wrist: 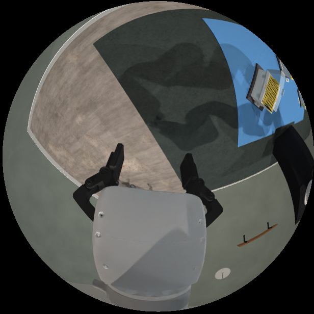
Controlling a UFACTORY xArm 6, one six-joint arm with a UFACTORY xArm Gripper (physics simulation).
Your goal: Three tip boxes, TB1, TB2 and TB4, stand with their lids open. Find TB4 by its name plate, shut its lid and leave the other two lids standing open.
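One tip box (270, 92), with a yellow grid of tips, stands on the blue mat (225, 37) at the right of the wrist view. Its grey, dark-edged lid (256, 86) stands open on its left side. Parts of other boxes show at the far right rim, too cut off to tell apart. No name plate is readable, so I cannot tell which box is TB4. My gripper (153, 155) is open and empty, well away from the boxes, to their lower left in the view.
A dark table surface (200, 100) lies left of the blue mat, with arm shadows across it. Wooden floor (80, 100) shows beyond it. A black curved object (294, 172) stands at the right edge. A small wooden shelf (257, 236) is on the green wall.
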